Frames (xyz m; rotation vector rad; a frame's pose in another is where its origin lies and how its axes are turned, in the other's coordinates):
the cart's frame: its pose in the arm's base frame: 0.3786 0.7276 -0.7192 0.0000 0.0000 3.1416
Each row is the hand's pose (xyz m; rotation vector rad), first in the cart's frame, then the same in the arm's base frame.
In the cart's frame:
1: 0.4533 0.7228 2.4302 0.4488 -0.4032 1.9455
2: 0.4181 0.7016 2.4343 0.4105 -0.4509 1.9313
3: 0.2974 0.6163 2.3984 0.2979 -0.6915 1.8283
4: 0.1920 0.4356 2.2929 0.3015 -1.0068 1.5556
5: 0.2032 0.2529 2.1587 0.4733 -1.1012 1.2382
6: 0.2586 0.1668 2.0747 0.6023 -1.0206 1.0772
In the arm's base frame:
1: -0.0747 0.0048 1.7110 -0.3597 -0.4004 -1.1201
2: -0.0395 0.0260 1.7151 -0.4038 -0.3676 -1.1323
3: 0.0812 0.1113 1.6792 -0.6330 -0.2727 -1.1915
4: 0.1866 0.2920 1.5737 -0.9757 -0.2922 -1.3325
5: 0.1754 0.4747 1.4395 -1.1502 -0.4944 -1.5444
6: 0.1200 0.5608 1.3555 -1.1147 -0.6579 -1.6963

